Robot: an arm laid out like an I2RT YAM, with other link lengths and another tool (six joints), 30 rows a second.
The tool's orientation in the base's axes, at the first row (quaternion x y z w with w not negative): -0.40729 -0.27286 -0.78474 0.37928
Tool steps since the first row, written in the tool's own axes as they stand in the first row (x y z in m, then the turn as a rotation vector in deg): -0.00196 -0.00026 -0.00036 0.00 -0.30 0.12; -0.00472 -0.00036 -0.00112 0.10 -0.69 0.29; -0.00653 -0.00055 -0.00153 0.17 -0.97 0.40; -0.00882 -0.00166 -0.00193 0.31 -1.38 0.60; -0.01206 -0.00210 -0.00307 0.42 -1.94 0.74; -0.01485 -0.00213 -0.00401 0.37 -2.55 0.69; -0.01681 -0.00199 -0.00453 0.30 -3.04 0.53; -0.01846 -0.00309 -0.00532 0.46 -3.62 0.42; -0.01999 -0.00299 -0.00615 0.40 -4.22 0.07
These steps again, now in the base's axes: 0.00038 0.00061 -0.00188 -0.19 0.26 0.03; 0.00102 0.00114 -0.00462 -0.48 0.57 0.15; 0.00137 0.00162 -0.00639 -0.68 0.78 0.24; 0.00116 0.00280 -0.00866 -0.99 1.10 0.41; 0.00155 0.00342 -0.01205 -1.43 1.48 0.51; 0.00218 0.00378 -0.01490 -1.93 1.81 0.37; 0.00281 0.00405 -0.01681 -2.37 1.99 0.17; 0.00220 0.00470 -0.01875 -2.95 2.18 0.18; 0.00250 0.00461 -0.02047 -3.57 2.28 -0.13
